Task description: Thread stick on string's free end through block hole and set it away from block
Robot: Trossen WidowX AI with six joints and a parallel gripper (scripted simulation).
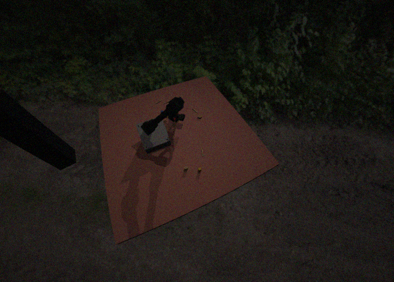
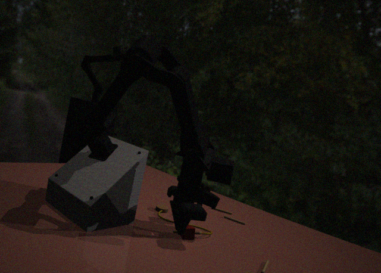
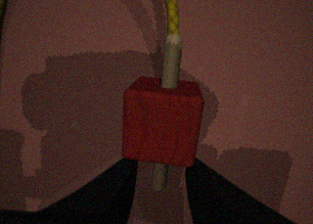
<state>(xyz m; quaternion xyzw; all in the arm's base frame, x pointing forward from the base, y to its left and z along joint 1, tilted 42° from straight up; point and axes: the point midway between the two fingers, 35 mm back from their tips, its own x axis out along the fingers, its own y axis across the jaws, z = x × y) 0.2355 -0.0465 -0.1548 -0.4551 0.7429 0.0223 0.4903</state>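
My gripper tip is 20 mm short of the small red block and 20 mm to the right of it. Round my gripper tip: thin wooden stick (30 mm ahead, 30 mm to the left); then flat piece (140 mm behind, 120 mm to the left, 10 mm below).
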